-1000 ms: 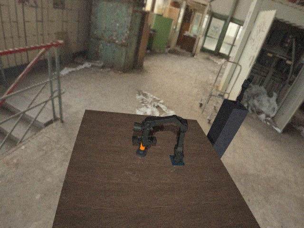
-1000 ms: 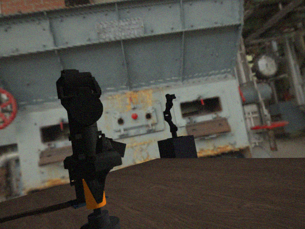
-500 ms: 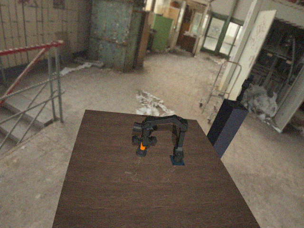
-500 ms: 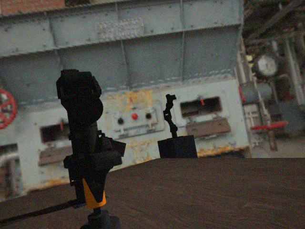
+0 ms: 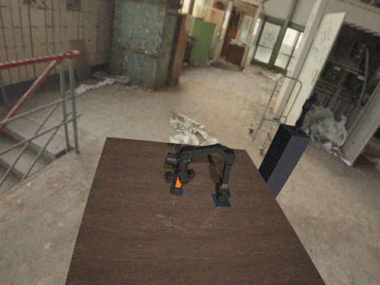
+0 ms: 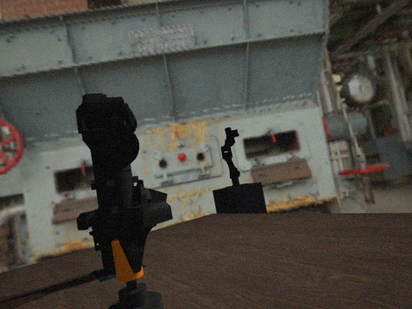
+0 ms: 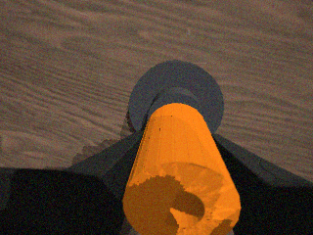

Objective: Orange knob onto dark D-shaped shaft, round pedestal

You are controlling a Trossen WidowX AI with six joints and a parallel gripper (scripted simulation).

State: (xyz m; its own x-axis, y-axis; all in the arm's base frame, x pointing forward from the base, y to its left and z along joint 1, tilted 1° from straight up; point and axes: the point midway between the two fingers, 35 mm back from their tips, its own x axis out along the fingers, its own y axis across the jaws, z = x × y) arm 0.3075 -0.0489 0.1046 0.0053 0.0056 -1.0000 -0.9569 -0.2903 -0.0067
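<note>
The orange knob is 2 cm above my gripper tip. From my gripper tip the other things lie so: dark round pedestal (4 cm below).
</note>
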